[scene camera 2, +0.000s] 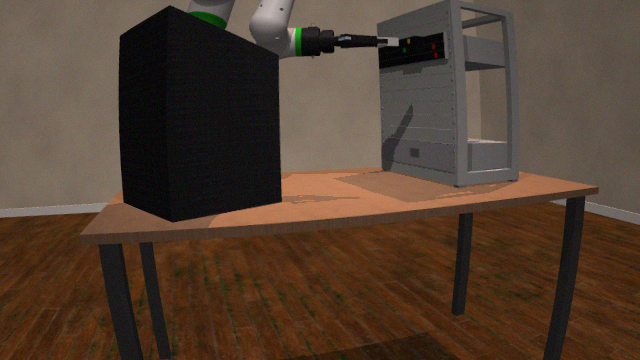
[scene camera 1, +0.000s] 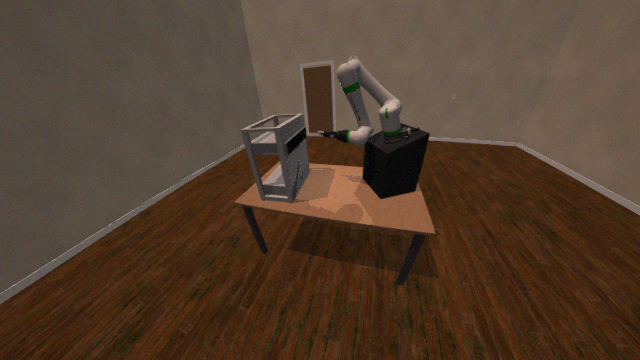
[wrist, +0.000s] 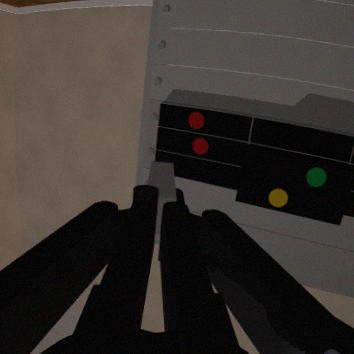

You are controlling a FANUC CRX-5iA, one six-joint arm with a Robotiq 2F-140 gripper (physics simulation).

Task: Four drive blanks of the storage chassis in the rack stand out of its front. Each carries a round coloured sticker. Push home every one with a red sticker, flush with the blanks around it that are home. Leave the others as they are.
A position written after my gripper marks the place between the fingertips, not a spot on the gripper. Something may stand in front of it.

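There is a grey rack (scene camera 2: 434,145) that I can see, and scene camera 1 gives me a view of it as well, with the rack (scene camera 1: 287,179) in its picture. I can also see my gripper (scene camera 2: 398,42). The wrist view shows it too: my gripper (wrist: 160,179).
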